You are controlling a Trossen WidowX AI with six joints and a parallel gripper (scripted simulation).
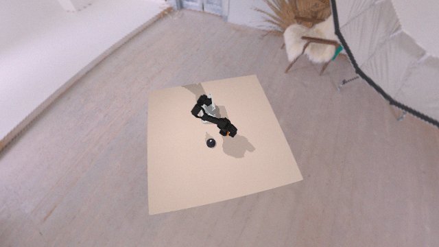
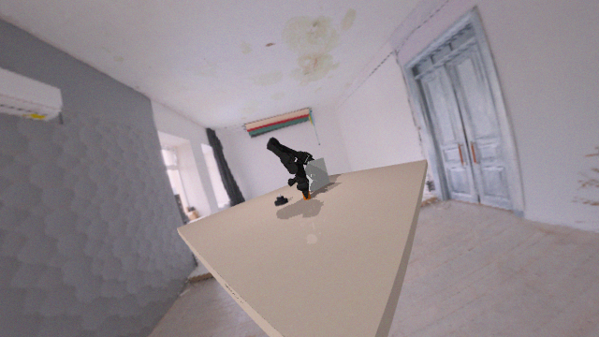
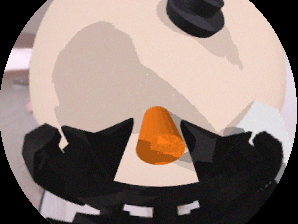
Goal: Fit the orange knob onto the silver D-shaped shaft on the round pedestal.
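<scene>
Right now the round pedestal is 150 mm to the right of my gripper tip, 80 mm ahead of it and 20 mm above it. Round my gripper tip: orange knob 40 mm above.
</scene>
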